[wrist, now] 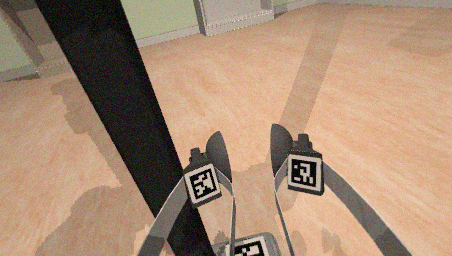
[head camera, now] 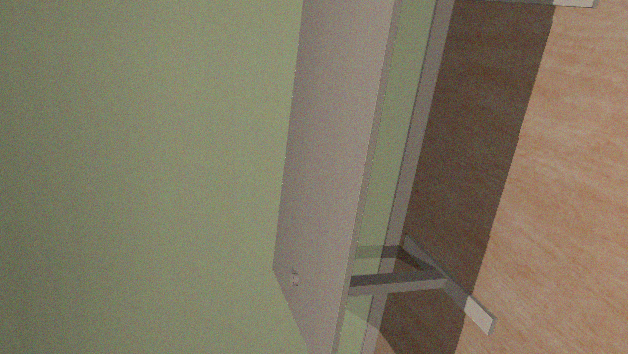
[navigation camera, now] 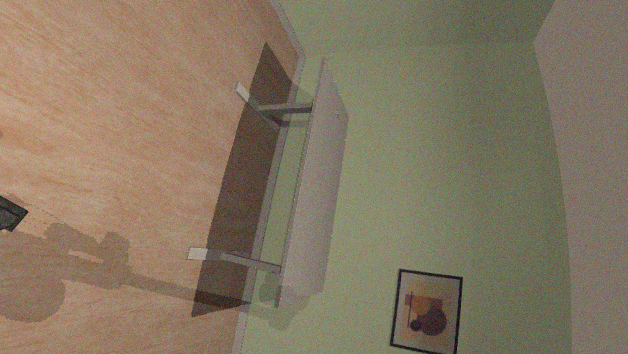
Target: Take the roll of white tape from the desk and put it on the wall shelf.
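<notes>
The desk (head camera: 332, 125) (navigation camera: 315, 190) has a pale grey top and metal legs and stands against the green wall; both views show it turned on its side. A small pale object (head camera: 295, 278) lies on the desk top near its far end, possibly the roll of tape, but it is too small and grainy to be sure. A faint speck shows at the same end in the navigation view. My gripper (wrist: 248, 146) is open, with bare floor seen between its fingertips, well away from the desk. The wall shelf does not show in these views.
A framed picture (navigation camera: 426, 311) hangs on the wall past the desk's near end. A dark part of the robot (navigation camera: 11, 214) shows at the left edge. In the wrist view the black mast (wrist: 115, 100) crosses the left side, and a pale furniture base (wrist: 237, 19) stands by the wall.
</notes>
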